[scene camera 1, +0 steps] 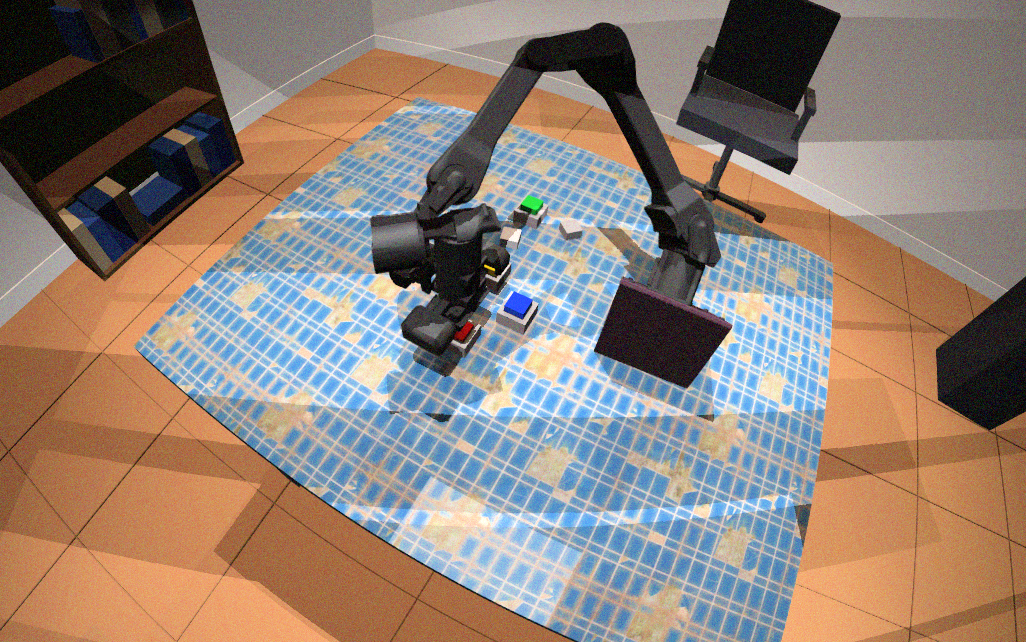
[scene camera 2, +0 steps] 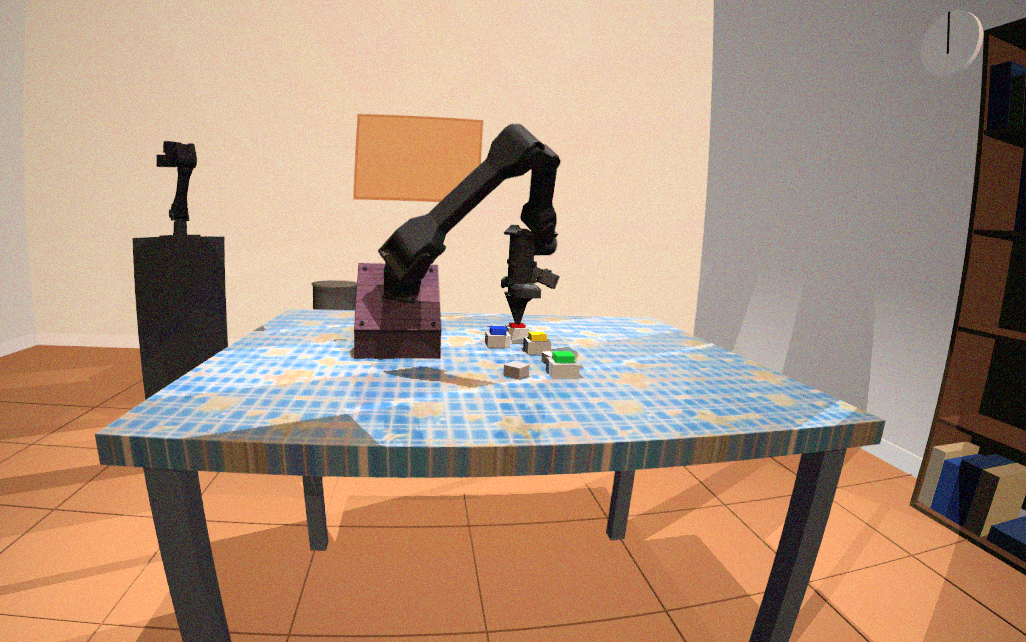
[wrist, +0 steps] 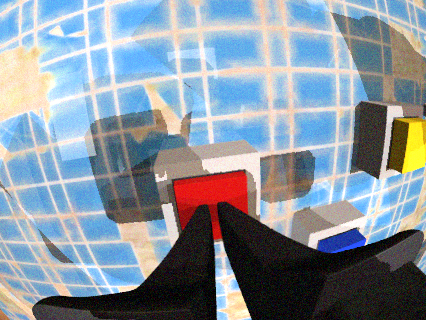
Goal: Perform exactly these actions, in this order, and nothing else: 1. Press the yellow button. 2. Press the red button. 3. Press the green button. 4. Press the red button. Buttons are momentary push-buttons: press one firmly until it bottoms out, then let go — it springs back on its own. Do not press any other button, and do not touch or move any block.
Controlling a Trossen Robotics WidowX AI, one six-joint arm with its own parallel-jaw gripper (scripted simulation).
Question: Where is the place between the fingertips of my gripper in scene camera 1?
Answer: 458, 327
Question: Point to a blue button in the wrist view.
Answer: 348, 240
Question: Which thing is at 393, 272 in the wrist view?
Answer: My gripper.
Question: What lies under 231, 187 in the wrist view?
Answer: A red button.
